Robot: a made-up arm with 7 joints.
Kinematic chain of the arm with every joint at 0, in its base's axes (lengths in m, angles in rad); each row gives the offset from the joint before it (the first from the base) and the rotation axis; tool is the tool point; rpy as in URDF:
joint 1: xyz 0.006 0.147 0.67 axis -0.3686 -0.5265 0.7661
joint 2: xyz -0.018 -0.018 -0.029 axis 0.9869 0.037 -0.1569
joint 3: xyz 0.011 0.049 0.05 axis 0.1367 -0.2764 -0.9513
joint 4: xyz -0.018 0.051 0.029 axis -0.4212 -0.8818 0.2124
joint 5: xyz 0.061 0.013 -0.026 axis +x
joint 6: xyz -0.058 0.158 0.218 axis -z
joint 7: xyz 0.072 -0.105 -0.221 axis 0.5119 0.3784 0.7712
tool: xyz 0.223 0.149 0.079 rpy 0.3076 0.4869 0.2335
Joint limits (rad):
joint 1: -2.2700..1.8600
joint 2: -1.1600..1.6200
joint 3: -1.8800..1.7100
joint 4: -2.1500..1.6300
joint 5: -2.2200..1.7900
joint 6: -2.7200..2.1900
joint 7: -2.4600..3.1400
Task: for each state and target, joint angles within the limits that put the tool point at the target. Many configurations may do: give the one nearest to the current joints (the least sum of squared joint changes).
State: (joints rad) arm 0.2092 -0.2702 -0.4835 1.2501 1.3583 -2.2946 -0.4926
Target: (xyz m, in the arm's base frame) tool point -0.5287 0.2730 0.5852
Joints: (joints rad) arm 0.2920 -0.4265 -0.2537 1.1109 0.9857 -1.9768 -0.7373
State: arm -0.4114 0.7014 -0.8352 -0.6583 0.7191 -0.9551 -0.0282
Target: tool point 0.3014 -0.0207 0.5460
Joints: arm -0.7599 0.7938 -0.4629 -1.0250 1.3763 -0.4608 0.0428
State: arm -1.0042 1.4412 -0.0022 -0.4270 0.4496 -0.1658 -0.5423
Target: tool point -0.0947 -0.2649 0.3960
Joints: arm -1.1492 1.6200 0.4719 -0.4537 0.4933 -0.7117 -0.5781
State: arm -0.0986 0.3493 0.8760 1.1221 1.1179 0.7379 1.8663
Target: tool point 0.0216 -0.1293 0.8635
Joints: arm -0.1371 0.9647 0.7833 0.5170 0.9941 0.8187 1.3525
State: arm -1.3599 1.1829 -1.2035 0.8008 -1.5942 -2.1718 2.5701
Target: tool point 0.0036 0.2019 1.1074
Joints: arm -1.3093 1.4739 -1.1109 0.4086 -0.8217 -2.1192 3.0504
